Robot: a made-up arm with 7 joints.
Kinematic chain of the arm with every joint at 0, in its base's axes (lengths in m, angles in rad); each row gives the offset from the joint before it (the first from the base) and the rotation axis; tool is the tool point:
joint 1: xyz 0 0 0.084 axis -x
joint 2: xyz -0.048 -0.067 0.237 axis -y
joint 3: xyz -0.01 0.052 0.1 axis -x
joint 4: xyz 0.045 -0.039 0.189 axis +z
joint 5: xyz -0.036 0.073 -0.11 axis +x
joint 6: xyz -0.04 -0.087 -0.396 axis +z
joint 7: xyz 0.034 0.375 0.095 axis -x
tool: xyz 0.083 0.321 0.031
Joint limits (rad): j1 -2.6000..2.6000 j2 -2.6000..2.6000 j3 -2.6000..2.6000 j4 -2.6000..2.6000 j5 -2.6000..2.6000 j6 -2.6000..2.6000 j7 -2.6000..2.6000
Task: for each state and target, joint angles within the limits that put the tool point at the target. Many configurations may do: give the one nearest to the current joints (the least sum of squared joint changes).
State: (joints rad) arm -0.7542 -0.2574 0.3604 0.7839 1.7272 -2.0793 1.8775
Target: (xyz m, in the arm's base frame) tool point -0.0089 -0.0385 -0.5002
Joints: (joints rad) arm -1.1649 0.0040 1.1081 0.5717 0.9414 -2.4586 1.2563
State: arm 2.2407 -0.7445 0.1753 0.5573 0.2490 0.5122 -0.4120
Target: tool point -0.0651 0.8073 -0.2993
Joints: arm 1.8647 -1.0529 0.0447 0.7474 0.4372 0.6006 -0.6660
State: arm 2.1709 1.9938 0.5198 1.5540 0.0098 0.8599 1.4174
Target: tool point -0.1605 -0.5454 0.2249
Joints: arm 1.6740 1.5624 0.5680 1.2672 0.7746 0.5701 1.1272
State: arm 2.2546 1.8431 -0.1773 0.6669 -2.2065 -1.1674 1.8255
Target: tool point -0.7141 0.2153 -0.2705
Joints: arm 2.5837 1.9231 0.2377 1.0636 -2.1353 -1.0187 2.3506
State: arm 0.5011 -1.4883 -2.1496 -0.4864 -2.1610 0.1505 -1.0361
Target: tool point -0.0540 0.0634 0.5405
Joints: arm -0.2335 -1.4543 -1.9772 -0.6104 -2.5553 0.3661 -1.2836
